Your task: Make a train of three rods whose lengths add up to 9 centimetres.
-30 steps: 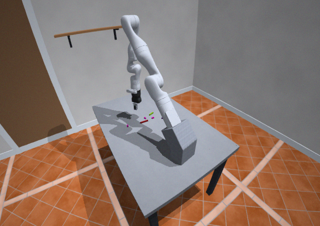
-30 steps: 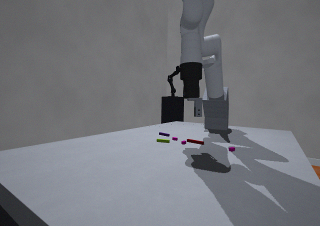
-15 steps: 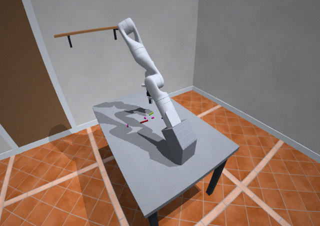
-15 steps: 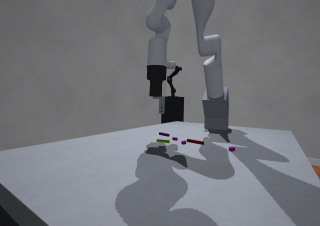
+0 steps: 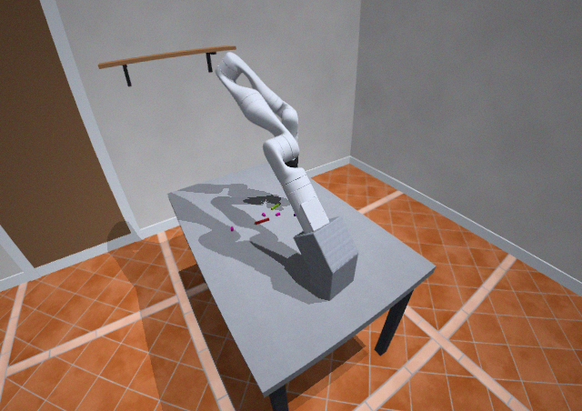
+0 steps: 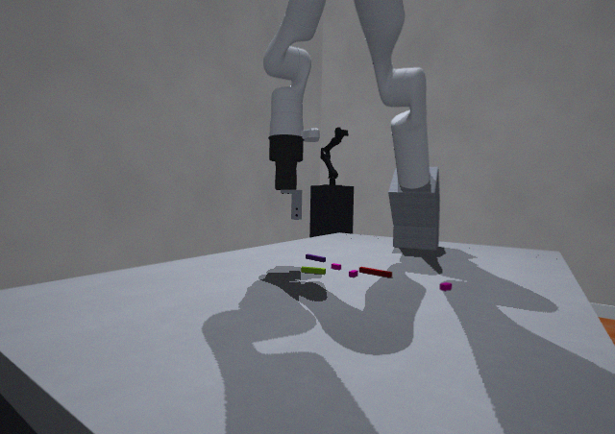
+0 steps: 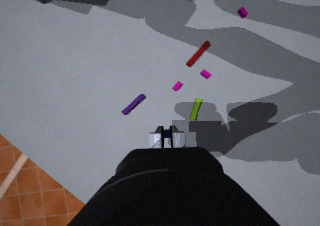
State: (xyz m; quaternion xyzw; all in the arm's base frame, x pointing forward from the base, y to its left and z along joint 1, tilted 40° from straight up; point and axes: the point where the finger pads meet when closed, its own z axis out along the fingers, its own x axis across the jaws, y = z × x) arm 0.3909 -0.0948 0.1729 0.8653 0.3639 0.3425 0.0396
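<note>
The purple rod lies 90 mm behind my hand, 20 mm to the right of it and 120 mm below it. Round my hand: blue rod 10 mm below; then lime rod 20 mm ahead, 70 mm to the left, 120 mm below; then red rod 70 mm behind, 160 mm to the left, 120 mm below.
</note>
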